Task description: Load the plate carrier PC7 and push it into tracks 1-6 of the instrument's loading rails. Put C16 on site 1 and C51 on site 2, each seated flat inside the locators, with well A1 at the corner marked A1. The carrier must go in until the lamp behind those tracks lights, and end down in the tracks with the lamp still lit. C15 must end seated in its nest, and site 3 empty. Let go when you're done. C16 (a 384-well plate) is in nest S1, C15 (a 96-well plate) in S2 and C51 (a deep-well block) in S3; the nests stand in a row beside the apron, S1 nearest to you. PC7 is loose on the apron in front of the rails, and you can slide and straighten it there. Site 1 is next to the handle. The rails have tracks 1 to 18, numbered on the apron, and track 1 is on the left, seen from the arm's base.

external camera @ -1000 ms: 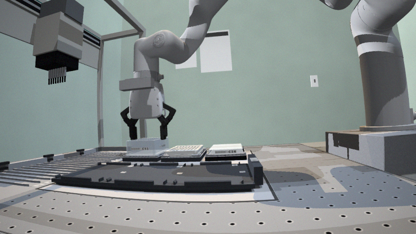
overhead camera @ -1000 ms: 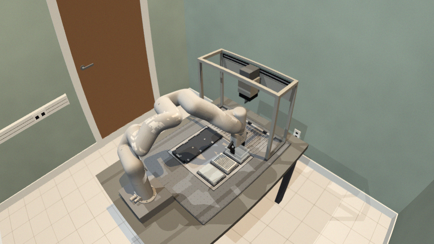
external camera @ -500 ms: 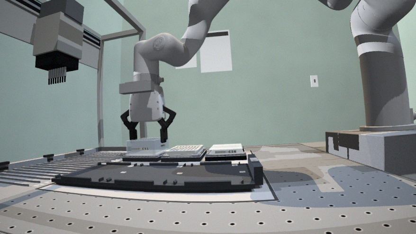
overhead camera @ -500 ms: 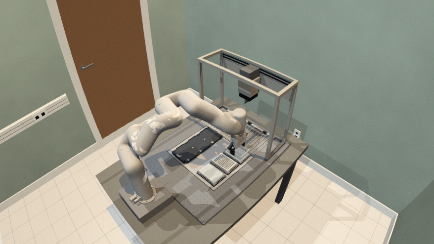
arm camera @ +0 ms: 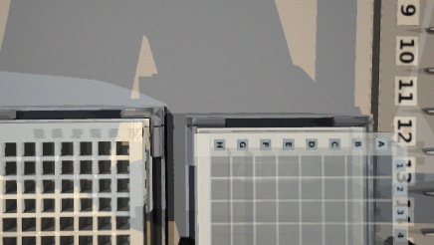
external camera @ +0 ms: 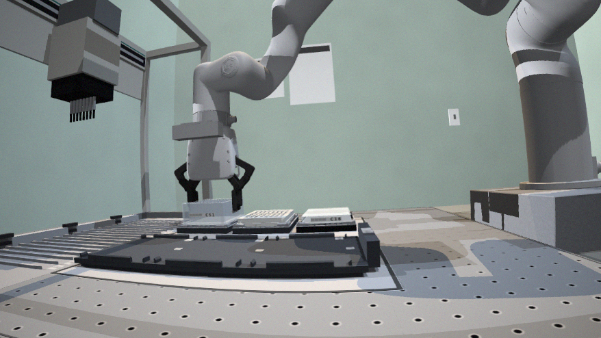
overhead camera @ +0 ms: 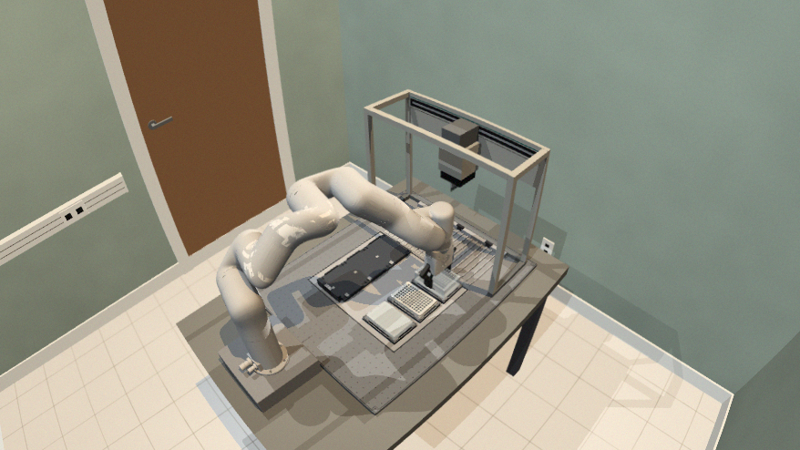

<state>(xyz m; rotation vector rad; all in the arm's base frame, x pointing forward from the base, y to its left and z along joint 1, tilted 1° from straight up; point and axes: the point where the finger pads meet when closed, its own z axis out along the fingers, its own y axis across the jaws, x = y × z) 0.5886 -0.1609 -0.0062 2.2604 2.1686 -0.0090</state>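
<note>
The nest S3 lies 40 mm below my hand. The rest, counted from my hand: 384-well plate C16: 220 mm behind, 10 mm to the left, 20 mm below; then carrier PC7: 90 mm behind, 240 mm to the left, 30 mm below; then nest S1: 220 mm behind, 10 mm to the left, 40 mm below.
</note>
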